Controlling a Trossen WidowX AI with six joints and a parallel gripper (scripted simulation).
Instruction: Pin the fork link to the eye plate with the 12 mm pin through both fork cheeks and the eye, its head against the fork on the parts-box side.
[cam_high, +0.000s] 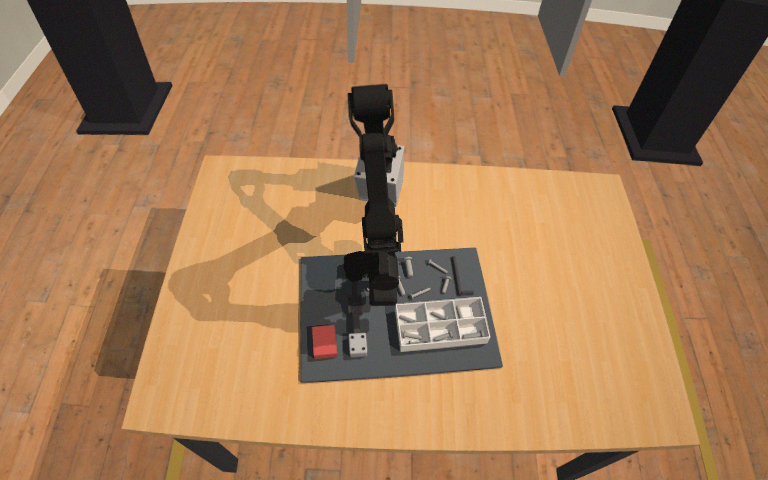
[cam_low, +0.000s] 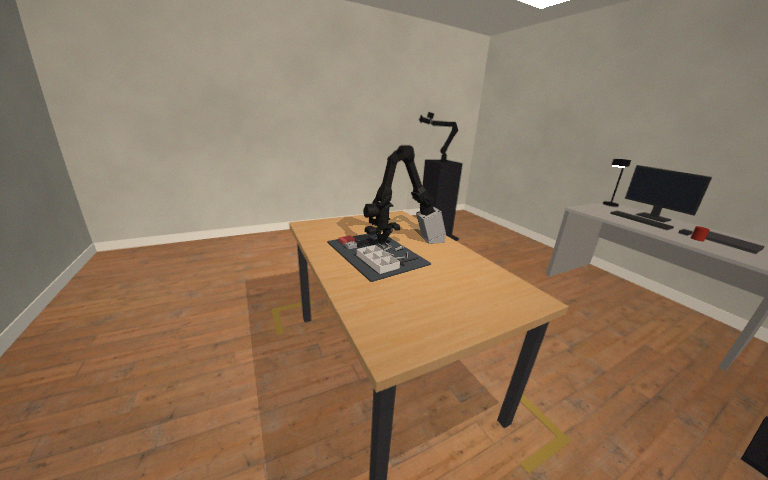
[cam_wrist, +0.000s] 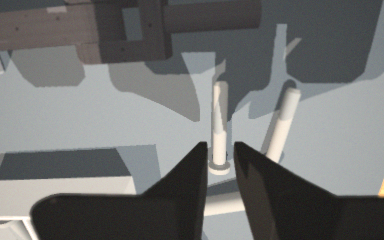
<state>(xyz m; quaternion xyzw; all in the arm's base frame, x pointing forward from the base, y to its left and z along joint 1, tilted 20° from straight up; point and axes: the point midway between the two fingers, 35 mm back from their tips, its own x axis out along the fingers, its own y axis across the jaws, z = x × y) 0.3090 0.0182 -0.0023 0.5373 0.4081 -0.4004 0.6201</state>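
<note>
The pale pin lies 50 mm to the left of my hand, 50 mm below it and 10 mm behind it. Also, from my hand: dark eye plate bar 80 mm ahead, 60 mm to the right, 40 mm below; then light grey block 160 mm ahead, 50 mm to the right, 40 mm below; then white parts box 150 mm to the left, 100 mm ahead, 40 mm below.
</note>
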